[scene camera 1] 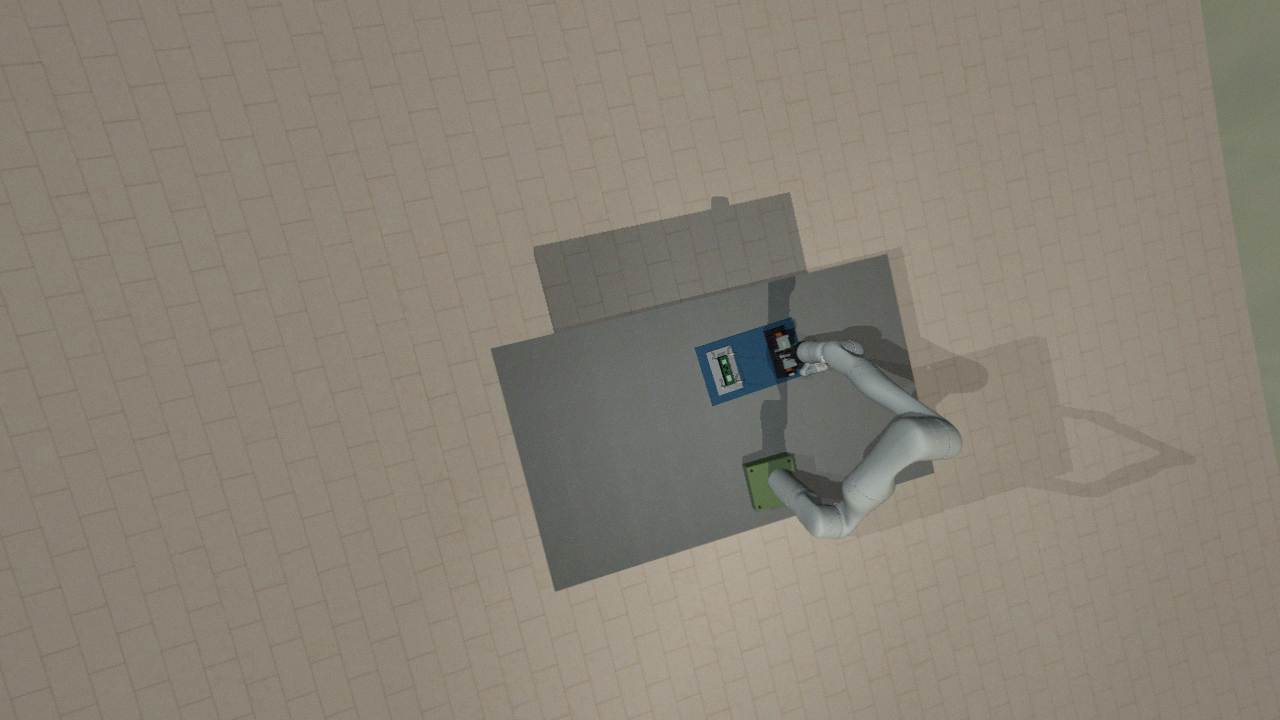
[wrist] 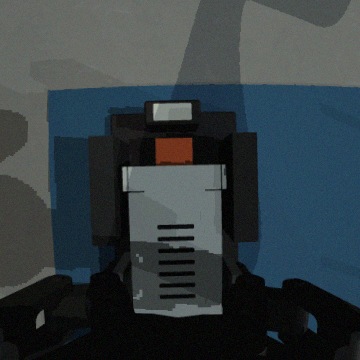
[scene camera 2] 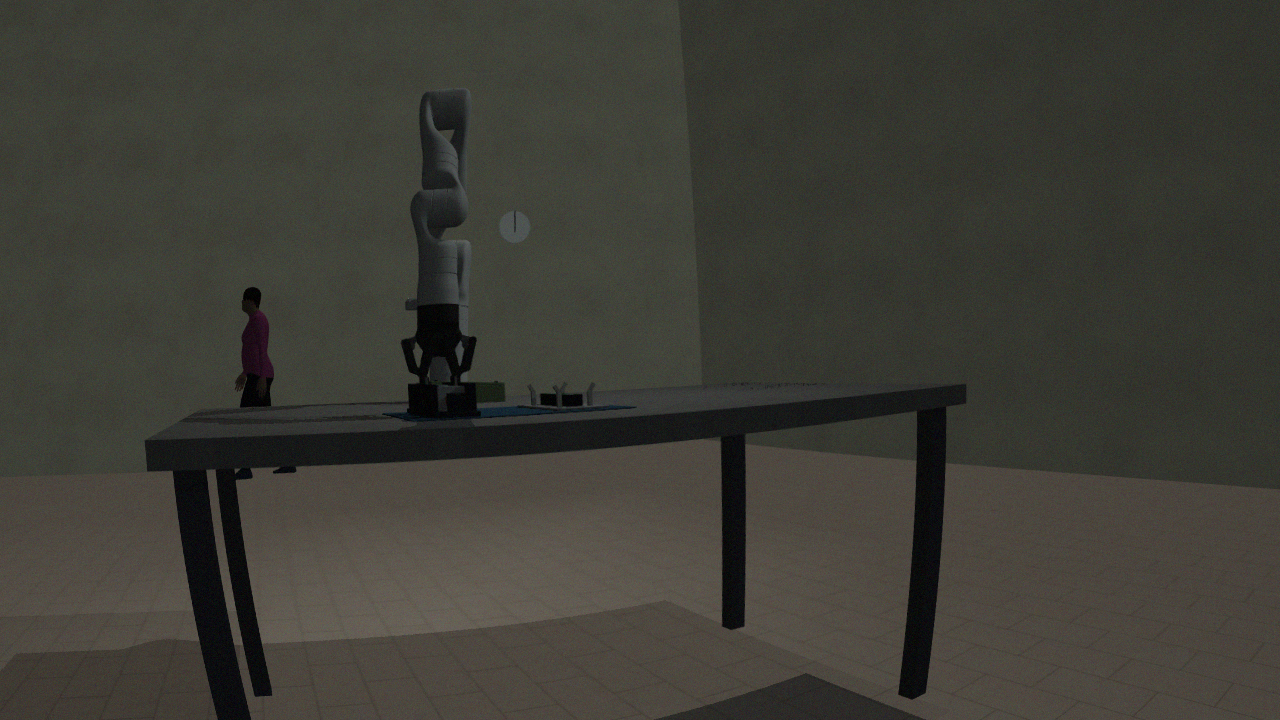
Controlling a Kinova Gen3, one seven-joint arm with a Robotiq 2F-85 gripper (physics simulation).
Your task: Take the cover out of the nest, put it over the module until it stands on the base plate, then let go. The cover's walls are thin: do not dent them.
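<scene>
The cover (scene camera 1: 782, 342) (scene camera 2: 442, 398) (wrist: 175, 210) is a light grey shell with dark slots in its top. It sits low between the black walls of the nest (scene camera 1: 770, 344) (scene camera 2: 420, 398) (wrist: 245, 185), with orange parts at its ends. My gripper (scene camera 2: 438, 385) (wrist: 176, 268) points down over the nest and is shut on the cover, one finger at each long side; the fingertips are dark and partly hidden. The green module (scene camera 1: 726, 368) (scene camera 2: 561, 399) stands uncovered on the pale base plate (scene camera 1: 714, 376), which shows left of the nest in scene camera 1.
Nest and base plate lie on a blue mat (scene camera 1: 756, 353) (wrist: 300, 175) on the grey table (scene camera 1: 626, 429) (scene camera 2: 716, 407). Upright light posts (scene camera 2: 590, 394) stand around the module. A green block (scene camera 1: 760, 492) (scene camera 2: 490, 391) lies by the arm's base. A person (scene camera 2: 256, 344) stands beyond the table.
</scene>
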